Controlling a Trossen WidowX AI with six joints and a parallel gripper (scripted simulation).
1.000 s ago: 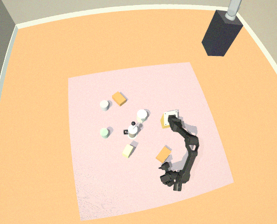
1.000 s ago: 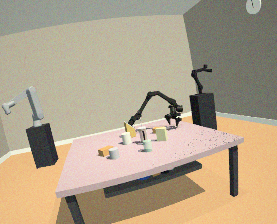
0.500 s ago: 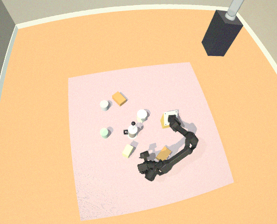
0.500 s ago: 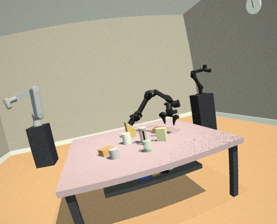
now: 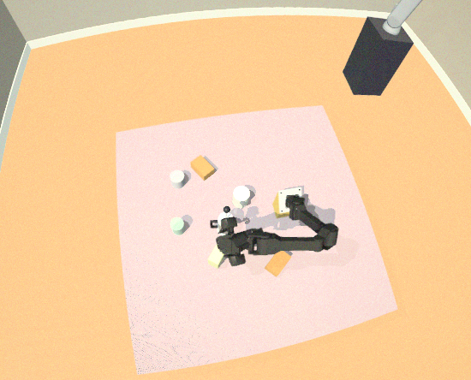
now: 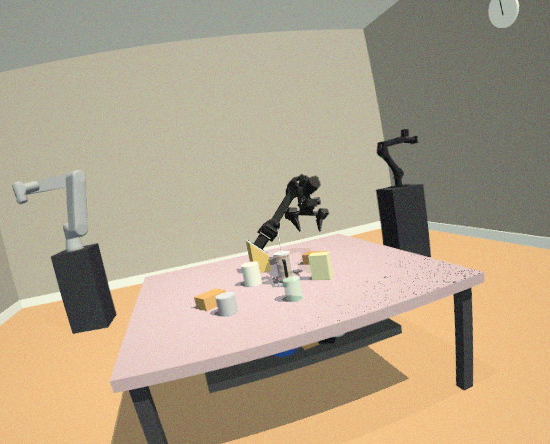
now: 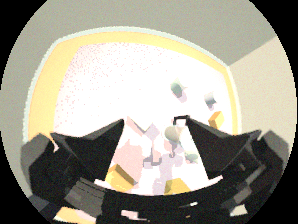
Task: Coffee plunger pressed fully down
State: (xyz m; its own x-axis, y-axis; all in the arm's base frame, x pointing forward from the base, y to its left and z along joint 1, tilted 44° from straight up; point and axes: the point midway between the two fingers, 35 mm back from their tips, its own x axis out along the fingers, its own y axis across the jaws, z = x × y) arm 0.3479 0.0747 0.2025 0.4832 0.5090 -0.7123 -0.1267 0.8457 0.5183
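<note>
Now: the coffee press 2 cm behind my gripper tip, 13 cm to the right of it and 8 cm below it. From my gripper tip the other things lie so: green cylinder 19 cm ahead, 15 cm to the right, 17 cm below; then pale yellow block 2 cm ahead, 2 cm to the left, 15 cm below.
</note>
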